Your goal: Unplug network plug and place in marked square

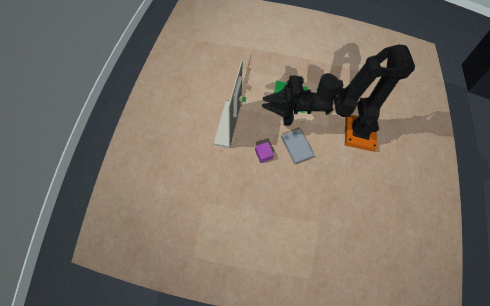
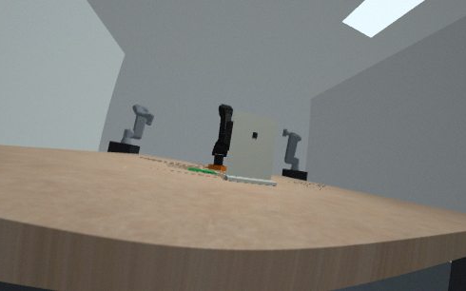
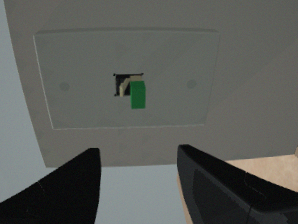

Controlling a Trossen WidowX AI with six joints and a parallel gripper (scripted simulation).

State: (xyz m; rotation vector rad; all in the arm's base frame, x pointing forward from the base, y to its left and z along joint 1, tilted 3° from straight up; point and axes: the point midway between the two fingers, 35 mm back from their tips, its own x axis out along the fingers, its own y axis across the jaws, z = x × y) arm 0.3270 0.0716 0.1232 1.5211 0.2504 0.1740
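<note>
Now: gripper tip 7 cm short of the network plug. From my gripper tip the other things lie so: panel (9 cm ahead, 6 cm below); green square (16 cm to the right, 16 cm below, 9 cm behind); grey block (16 cm below, 14 cm behind, 3 cm to the left).
</note>
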